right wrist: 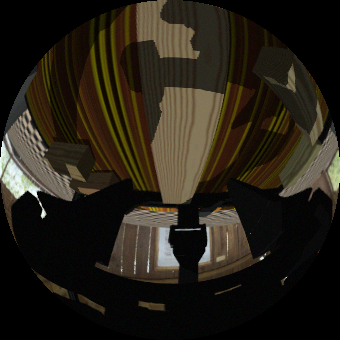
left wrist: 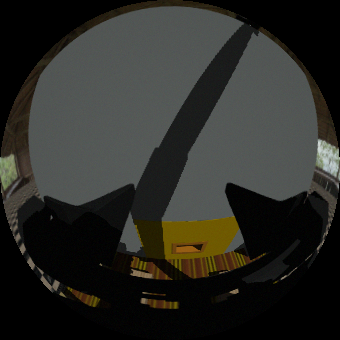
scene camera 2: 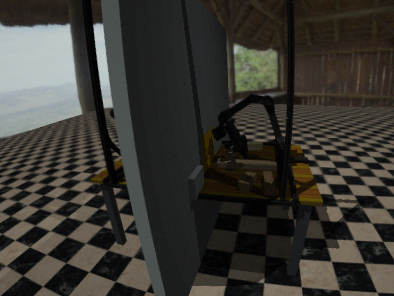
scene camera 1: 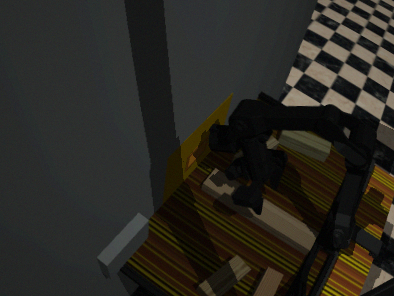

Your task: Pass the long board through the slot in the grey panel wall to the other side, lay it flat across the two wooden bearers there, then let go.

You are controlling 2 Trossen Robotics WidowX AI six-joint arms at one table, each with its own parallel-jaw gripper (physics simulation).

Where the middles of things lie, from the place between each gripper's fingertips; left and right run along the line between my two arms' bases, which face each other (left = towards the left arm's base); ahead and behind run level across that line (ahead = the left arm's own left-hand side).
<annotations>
Now: left hand 35 cm past the grey block (scene camera 1: pixel 126 243), 29 cm above it and 10 cm to the left of it.
I see my right gripper 31 cm past the grey block, 26 cm to the right of it and 2 cm above it.
</annotations>
